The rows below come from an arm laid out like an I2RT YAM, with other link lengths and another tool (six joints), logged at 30 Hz.
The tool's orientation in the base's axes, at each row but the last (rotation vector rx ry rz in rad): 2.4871, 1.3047, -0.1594; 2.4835, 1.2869, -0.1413; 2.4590, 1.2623, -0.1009; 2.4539, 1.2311, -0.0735; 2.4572, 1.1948, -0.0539
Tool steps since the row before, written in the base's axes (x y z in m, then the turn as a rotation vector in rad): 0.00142, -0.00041, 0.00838, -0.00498, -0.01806, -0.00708; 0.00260, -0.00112, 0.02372, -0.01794, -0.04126, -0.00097; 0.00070, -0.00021, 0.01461, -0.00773, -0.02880, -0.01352; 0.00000, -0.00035, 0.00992, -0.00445, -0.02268, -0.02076; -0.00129, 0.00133, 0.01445, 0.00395, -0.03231, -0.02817
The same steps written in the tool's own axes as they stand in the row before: -0.00157, 0.00334, -0.00767, -0.01520, 0.00381, 0.01247; -0.00505, 0.00866, -0.02168, -0.04222, 0.00722, 0.01380; -0.00311, 0.00496, -0.01340, -0.02366, 0.00508, 0.02205; -0.00243, 0.00337, -0.00901, -0.01542, 0.00203, 0.02689; -0.00283, 0.00321, -0.01393, -0.01575, 0.01121, 0.03846
